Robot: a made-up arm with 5 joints.
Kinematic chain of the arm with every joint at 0, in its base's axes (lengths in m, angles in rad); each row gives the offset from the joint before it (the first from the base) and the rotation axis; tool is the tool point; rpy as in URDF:
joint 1: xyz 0.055 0 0.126 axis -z
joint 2: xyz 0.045 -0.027 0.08 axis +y
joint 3: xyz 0.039 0 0.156 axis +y
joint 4: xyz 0.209 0 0.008 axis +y
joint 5: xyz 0.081 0.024 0 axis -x
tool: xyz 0 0 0 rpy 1.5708 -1.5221 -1.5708
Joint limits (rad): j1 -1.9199..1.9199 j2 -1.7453..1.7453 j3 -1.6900..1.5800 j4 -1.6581..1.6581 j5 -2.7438..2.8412
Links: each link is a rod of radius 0.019 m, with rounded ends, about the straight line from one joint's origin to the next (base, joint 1, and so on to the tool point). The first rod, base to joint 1, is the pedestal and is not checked.
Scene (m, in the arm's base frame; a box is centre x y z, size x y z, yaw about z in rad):
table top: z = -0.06
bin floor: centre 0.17 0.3 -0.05 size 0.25 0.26 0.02 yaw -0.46
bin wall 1: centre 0.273 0.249 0 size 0.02 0.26 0.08 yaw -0.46
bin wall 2: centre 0.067 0.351 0 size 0.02 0.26 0.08 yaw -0.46
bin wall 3: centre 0.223 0.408 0 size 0.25 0.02 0.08 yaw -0.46
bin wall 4: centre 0.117 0.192 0 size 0.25 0.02 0.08 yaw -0.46
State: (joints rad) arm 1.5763 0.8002 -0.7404 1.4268 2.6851
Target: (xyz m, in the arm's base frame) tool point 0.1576 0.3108 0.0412
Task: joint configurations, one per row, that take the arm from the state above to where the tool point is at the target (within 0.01 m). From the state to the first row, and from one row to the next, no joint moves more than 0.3 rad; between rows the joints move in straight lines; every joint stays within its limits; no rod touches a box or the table.
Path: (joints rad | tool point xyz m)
1: 1.3048 0.6879 -0.9303 1.4731 2.6537 | 0.1578 -0.3888 0.2833
2: 1.0333 0.5756 -1.1202 1.5193 2.6222 | 0.2484 -0.3303 0.3637
3: 0.7619 0.4633 -1.3102 1.5656 2.5908 | 0.3011 -0.2389 0.4367
4: 0.4904 0.3510 -1.5001 1.6118 2.5593 | 0.3059 -0.1373 0.4969
5: 0.2189 0.2387 -1.6900 1.6581 2.5279 | 0.2652 -0.0498 0.5402
6: -0.0771 0.4207 -1.4461 1.6191 2.5593 | 0.3673 0.0211 0.4700
7: -0.3731 0.6028 -1.2023 1.5801 2.5908 | 0.4087 0.1352 0.3696
8: -0.6691 0.7849 -0.9584 1.5412 2.6222 | 0.3735 0.2480 0.2534
9: -0.9651 0.9669 -0.7145 1.5022 2.6537 | 0.2767 0.3149 0.1384
10: -1.2611 1.1490 -0.4707 1.4632 2.6851 | 0.1576 0.3108 0.0412

